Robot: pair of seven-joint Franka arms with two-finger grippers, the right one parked.
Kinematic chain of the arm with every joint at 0, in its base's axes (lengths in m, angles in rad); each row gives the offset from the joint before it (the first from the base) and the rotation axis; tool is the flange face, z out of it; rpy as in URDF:
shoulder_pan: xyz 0 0 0.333 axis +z
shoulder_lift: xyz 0 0 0 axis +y
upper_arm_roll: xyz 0 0 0.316 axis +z
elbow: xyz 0.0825 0 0 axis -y
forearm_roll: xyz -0.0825 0 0.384 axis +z
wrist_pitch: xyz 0 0 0 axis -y
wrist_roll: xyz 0.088 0 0 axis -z
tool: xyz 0 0 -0.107 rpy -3.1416 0 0
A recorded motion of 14 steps. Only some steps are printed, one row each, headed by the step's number.
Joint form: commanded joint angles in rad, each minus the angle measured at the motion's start. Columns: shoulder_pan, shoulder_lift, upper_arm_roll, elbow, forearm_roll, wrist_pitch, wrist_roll.
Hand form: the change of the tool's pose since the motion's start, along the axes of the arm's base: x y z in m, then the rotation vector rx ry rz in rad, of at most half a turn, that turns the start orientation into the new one. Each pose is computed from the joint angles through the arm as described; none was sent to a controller.
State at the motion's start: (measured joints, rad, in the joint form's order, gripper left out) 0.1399 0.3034 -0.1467 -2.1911 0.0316 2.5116 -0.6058
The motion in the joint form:
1: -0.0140 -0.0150 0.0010 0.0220 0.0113 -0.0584 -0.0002
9: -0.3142 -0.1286 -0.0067 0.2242 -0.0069 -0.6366 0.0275
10: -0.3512 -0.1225 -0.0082 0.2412 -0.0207 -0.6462 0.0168
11: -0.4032 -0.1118 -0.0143 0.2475 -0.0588 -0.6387 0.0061
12: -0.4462 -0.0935 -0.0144 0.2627 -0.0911 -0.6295 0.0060
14: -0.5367 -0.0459 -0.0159 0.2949 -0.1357 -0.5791 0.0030
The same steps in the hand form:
1: 0.0027 -0.0068 0.0117 0.0112 0.0211 -0.0219
9: -0.0286 -0.1726 0.1168 0.0670 0.2789 -0.3429
10: -0.0328 -0.1949 0.1201 0.0599 0.2790 -0.3647
11: -0.0436 -0.2288 0.1175 0.0316 0.2827 -0.3960
12: -0.0499 -0.2553 0.1144 0.0047 0.2842 -0.4248
14: -0.0632 -0.3112 0.1043 -0.0376 0.2641 -0.4902

